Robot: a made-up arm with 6 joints.
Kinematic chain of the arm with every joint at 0, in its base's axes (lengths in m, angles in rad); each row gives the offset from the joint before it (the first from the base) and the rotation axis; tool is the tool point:
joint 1: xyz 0 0 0.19 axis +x
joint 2: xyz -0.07 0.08 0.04 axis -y
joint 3: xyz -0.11 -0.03 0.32 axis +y
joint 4: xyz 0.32 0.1 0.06 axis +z
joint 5: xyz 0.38 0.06 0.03 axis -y
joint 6: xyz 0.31 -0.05 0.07 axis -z
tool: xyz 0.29 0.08 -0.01
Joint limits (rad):
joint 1: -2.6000..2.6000
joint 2: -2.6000..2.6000
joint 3: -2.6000..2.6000
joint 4: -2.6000..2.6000
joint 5: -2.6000..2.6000
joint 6: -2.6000..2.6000
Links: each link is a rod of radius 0.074 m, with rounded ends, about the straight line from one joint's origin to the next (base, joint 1, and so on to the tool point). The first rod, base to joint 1, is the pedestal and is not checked.
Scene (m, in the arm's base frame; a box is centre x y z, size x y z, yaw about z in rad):
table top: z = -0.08
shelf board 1: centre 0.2 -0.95 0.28 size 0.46 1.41 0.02 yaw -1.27
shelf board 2: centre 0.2 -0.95 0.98 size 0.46 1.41 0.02 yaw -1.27
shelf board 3: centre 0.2 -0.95 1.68 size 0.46 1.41 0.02 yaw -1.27
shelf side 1: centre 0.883 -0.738 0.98 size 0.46 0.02 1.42 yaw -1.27
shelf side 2: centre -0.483 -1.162 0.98 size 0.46 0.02 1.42 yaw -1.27
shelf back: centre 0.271 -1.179 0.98 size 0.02 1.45 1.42 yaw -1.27
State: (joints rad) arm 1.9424 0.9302 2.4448 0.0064 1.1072 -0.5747
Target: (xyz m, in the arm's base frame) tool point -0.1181 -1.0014 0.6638
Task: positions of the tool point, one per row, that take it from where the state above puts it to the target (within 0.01 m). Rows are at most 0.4 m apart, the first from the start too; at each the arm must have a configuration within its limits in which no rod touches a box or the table.
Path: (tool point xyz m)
1: 0.4788 0.2776 0.7476
2: 0.6112 -0.0264 0.6826
3: 0.6065 -0.3572 0.6296
4: 0.4656 -0.6618 0.6045
5: 0.2109 -0.8896 0.6158
6: -0.1181 -1.0014 0.6638

